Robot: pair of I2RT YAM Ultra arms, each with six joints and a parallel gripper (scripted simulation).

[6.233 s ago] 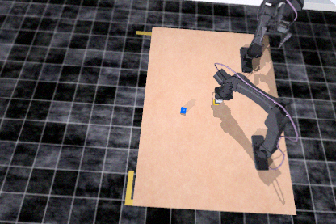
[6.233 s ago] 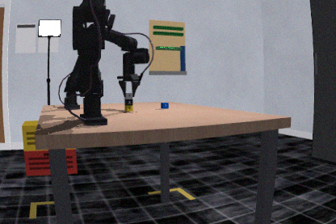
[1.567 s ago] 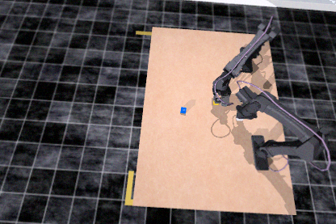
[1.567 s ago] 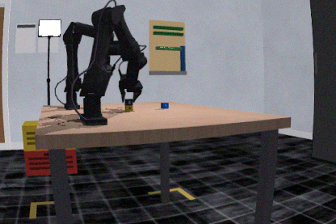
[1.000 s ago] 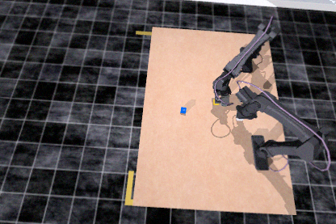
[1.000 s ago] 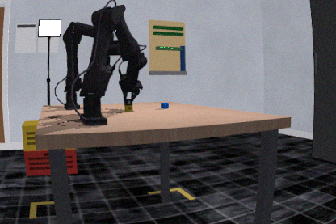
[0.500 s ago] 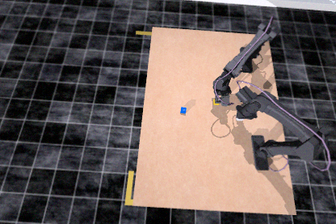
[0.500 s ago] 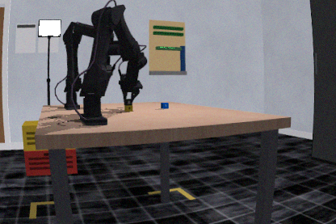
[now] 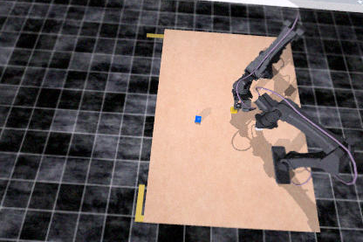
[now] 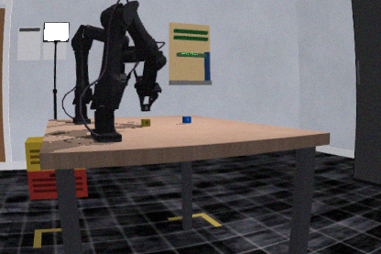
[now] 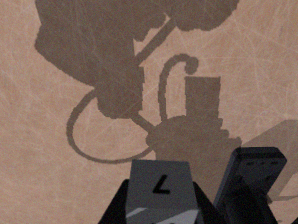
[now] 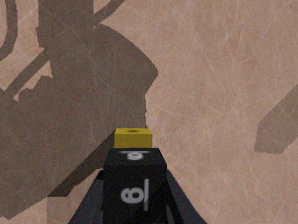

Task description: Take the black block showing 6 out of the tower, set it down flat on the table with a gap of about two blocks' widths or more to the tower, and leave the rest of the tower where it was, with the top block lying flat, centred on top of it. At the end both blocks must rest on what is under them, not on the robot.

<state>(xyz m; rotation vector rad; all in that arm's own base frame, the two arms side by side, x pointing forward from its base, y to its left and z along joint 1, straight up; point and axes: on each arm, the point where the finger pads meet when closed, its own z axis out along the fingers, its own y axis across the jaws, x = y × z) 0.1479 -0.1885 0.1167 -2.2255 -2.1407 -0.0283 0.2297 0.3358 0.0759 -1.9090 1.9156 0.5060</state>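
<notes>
Now: left hand right at the grey block showing 7. From my left hand the other things lie so: black block showing 6: 12 cm to the right, 9 cm ahead, 5 cm below.
</notes>
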